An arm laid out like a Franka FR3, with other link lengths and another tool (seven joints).
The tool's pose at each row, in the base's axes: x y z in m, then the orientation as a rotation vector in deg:
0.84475, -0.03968, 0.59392, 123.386, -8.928, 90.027
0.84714, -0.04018, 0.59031, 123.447, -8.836, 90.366
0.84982, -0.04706, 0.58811, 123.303, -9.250, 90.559
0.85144, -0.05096, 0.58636, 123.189, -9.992, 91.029
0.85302, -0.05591, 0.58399, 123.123, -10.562, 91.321
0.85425, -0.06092, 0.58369, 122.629, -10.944, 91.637
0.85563, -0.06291, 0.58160, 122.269, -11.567, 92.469
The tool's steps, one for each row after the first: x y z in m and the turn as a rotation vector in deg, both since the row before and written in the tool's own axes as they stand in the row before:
-0.00261, -0.00150, 0.00315, 0.226, 0.172, 0.122
-0.00236, 0.00450, 0.00579, -0.174, 0.099, 0.285
-0.00176, 0.00236, 0.00349, -0.153, 0.179, 0.620
-0.00251, 0.00314, 0.00406, -0.130, 0.090, 0.453
-0.00068, 0.00391, 0.00331, -0.348, 0.334, 0.204
-0.00184, 0.00067, 0.00253, -0.110, 0.503, 0.636

